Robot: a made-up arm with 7 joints.
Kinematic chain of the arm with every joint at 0, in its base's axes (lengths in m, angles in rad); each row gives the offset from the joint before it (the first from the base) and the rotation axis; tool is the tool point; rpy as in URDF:
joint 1: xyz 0 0 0.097 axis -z
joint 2: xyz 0 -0.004 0.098 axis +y
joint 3: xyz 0 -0.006 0.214 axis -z
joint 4: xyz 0 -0.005 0.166 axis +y
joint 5: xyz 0 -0.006 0.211 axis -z
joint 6: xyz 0 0 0.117 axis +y
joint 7: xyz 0 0 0.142 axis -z
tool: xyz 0 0 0 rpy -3.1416 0 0
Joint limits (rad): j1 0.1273..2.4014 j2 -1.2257..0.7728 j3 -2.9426..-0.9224 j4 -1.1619..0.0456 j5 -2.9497..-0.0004 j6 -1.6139..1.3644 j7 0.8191..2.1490
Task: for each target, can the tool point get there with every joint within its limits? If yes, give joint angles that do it. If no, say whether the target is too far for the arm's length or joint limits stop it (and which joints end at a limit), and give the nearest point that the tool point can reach.
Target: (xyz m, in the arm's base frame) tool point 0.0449 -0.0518 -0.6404
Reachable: no: joint limits stop it (at a limit: joint 1, joint 2, joint 3, joint 4, joint 6) | nearest point -0.5179 -0.2010 0.0725 | short by 0.920 m
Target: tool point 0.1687 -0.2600 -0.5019
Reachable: no: joint limits stop it (at a limit: joint 2, joint 3, joint 4) | nearest point 0.2888 -0.4450 0.2172 | short by 0.752 m
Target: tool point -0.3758 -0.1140 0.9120
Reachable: yes | joints 2.1459 0.4493 -1.2035 -0.5140 -1.1767 -0.2945 1.4779
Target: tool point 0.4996 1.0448 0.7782
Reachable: no: too far | nearest point 0.3276 0.6851 0.5774 | short by 0.446 m
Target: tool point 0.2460 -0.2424 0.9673
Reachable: yes | joints 0.7012 0.4386 -2.0452 -0.0492 -1.1281 0.2598 1.9912
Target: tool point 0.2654 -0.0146 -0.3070
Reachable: no: joint limits stop it (at a limit: joint 1, joint 2, joint 3, joint 4, joint 6) | nearest point 0.5065 -0.1100 0.2218 | short by 0.589 m
